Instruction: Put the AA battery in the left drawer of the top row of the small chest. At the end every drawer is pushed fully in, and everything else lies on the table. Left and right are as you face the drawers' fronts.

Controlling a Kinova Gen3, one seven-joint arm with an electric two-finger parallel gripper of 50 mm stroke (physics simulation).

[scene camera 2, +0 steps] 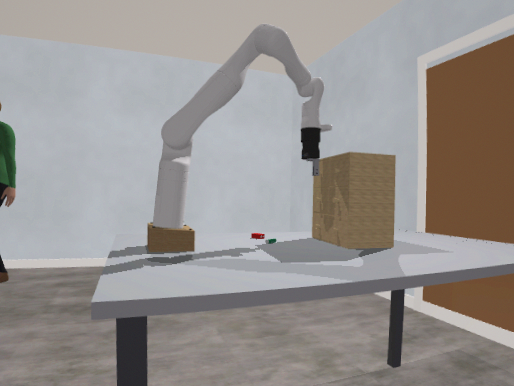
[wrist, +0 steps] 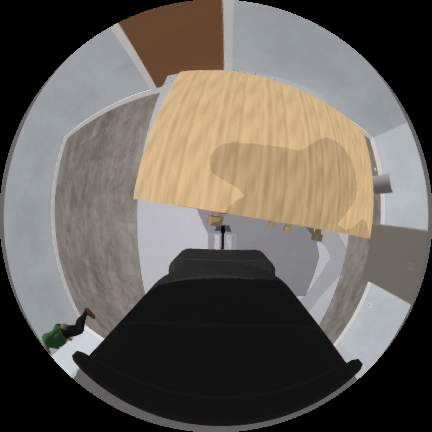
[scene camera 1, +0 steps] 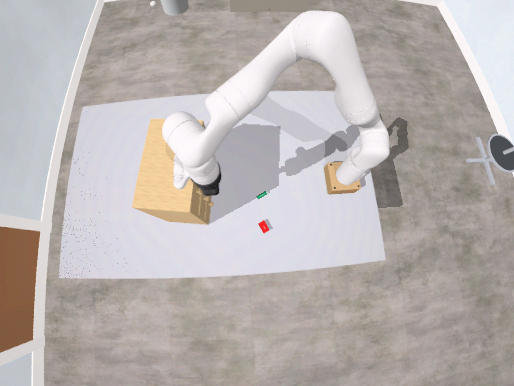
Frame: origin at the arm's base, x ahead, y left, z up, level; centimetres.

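Seen in the pictures: gripper, fingertip midpoint: (scene camera 2: 315,175) (wrist: 222,233); arm's base, link origin: (scene camera 2: 168,226) (scene camera 1: 345,175).
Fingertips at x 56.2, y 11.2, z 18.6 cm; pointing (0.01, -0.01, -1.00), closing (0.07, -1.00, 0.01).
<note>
Pixels of each thing's middle, then the offset from my fingertips to it. "spot": a spot on its surface instead. Level surfaces: height alone.
- small wooden chest, body centre: (wrist: 261,172) (scene camera 1: 182,177) (scene camera 2: 350,200) dx +11.3, dy -7.2, dz -9.2 cm
- green AA battery, body centre: (scene camera 2: 270,241) (scene camera 1: 262,194) dx -19.7, dy -4.2, dz -24.6 cm
- top-row left knob, surface spot: (wrist: 215,219) spot: dx +1.8, dy +0.9, dz +2.0 cm
- red block, body centre: (scene camera 2: 258,236) (scene camera 1: 263,226) dx -20.0, dy +9.6, dz -24.5 cm
- table, surface height: dz -25.3 cm
- top-row right knob, surface spot: (wrist: 317,235) spot: dx +0.7, dy -13.4, dz +1.9 cm
The small wooden chest (scene camera 1: 155,175) (scene camera 2: 372,200) (wrist: 260,110) stands upright at the far end of the table, its drawer fronts facing the arm's base. In the wrist view the drawers look closed or nearly so; their fronts are mostly hidden. The green AA battery (scene camera 1: 261,195) (scene camera 2: 270,241) lies on the table in front of the chest. My gripper (scene camera 2: 315,174) (wrist: 222,233) is shut and empty, pointing down close before the chest front near its top. It is beside the top-row left knob (wrist: 215,219); contact cannot be told.
A red block (scene camera 1: 264,226) (scene camera 2: 257,235) lies on the table (scene camera 1: 320,230) (scene camera 2: 200,280) near the battery. The top-row right knob (wrist: 317,235) sticks out from the chest front, with lower knobs (wrist: 287,227) between. The arm's wooden base block (scene camera 1: 335,186) (scene camera 2: 170,240) stands at the other end.
</note>
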